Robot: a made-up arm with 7 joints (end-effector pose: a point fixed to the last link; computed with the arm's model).
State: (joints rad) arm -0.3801 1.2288 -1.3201 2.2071 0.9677 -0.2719 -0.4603
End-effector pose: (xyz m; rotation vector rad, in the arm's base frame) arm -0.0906 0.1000 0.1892 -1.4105 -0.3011 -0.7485
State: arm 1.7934 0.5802 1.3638 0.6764 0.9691 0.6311 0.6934
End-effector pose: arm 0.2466 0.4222 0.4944 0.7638 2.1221 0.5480
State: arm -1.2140 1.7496 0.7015 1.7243 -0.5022 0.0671 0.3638
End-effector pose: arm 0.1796 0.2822 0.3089 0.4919 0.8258 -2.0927
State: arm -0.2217 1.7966 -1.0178 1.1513 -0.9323 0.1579 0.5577
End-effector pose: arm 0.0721 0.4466 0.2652 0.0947 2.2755 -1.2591
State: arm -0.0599 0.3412 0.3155 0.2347 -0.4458 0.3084 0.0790
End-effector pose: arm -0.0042 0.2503 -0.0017 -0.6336 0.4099 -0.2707
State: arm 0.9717 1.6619 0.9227 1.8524 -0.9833 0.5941 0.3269
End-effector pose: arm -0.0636 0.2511 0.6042 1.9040 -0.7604 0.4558
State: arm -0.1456 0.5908 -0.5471 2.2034 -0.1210 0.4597 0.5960
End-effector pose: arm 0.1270 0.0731 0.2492 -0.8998 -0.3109 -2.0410
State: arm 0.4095 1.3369 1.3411 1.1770 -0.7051 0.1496 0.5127
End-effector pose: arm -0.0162 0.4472 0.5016 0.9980 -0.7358 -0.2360
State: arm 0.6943 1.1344 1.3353 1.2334 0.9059 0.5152 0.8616
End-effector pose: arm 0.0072 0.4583 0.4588 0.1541 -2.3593 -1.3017
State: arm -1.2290 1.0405 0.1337 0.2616 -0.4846 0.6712 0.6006
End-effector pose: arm -0.2069 0.4733 0.2850 -0.3288 1.8392 0.3716
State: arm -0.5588 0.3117 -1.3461 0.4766 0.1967 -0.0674 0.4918
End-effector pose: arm -0.2267 0.1577 0.0499 -1.7769 1.0902 -1.0992
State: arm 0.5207 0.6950 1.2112 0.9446 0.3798 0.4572 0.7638
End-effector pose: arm 0.1257 0.4484 0.2799 -0.5086 -1.9363 -0.4401
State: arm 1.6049 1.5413 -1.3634 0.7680 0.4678 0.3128 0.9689
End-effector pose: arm 0.1674 0.4848 0.4497 -0.4217 -0.3313 -0.8607
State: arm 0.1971 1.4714 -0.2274 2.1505 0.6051 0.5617 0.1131
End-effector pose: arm 0.1907 0.1897 0.3447 -0.1426 -0.3504 -1.6212
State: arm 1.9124 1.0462 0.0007 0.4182 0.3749 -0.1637 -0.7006
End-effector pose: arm 0.2222 0.4630 0.5842 0.6575 -2.1776 0.6512
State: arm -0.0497 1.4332 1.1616 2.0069 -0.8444 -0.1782 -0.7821
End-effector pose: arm 0.0964 0.2754 0.5761 2.8964 -0.8588 -0.7795
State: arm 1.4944 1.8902 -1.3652 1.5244 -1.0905 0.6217 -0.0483
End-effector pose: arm 0.1736 0.4167 0.4411 1.6267 0.7981 -0.5785
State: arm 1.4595 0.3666 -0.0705 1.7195 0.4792 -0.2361 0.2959
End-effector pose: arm 0.2259 0.1411 0.6025 -0.5016 2.2920 1.8230
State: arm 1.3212 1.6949 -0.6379 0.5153 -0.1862 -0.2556 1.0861
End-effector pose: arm 0.0247 0.5213 0.4843 -0.0234 -0.0128 -0.8849
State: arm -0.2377 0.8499 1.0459 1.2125 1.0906 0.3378 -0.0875
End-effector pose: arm 0.0976 0.4304 0.3079 -0.1676 -1.6104 0.0417
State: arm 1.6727 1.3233 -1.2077 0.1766 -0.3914 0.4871 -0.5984
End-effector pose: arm 0.1520 0.5404 0.4109 1.2175 0.3069 0.1410
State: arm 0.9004 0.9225 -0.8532 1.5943 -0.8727 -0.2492 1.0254
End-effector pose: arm 0.2993 0.1840 0.3795 0.5964 0.9163 -2.2235
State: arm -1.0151 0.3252 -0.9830 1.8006 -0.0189 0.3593 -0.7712
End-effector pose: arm -0.1627 -0.0550 0.1836 -0.9095 -0.0251 -0.9534
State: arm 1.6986 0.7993 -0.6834 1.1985 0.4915 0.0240 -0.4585
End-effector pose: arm 0.3211 0.2040 0.5990 0.6473 -1.9705 -0.9698
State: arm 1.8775 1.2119 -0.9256 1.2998 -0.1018 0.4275 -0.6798
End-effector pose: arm 0.2659 0.3159 0.6187 1.5931 -1.1863 -0.3261
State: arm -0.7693 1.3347 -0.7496 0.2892 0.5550 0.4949 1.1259
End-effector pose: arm -0.0865 0.5151 0.2778 -0.9127 1.0711 0.3845
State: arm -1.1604 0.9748 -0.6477 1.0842 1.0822 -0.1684 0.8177
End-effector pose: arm -0.2470 0.3073 0.1712 -1.7433 0.2297 -0.2162
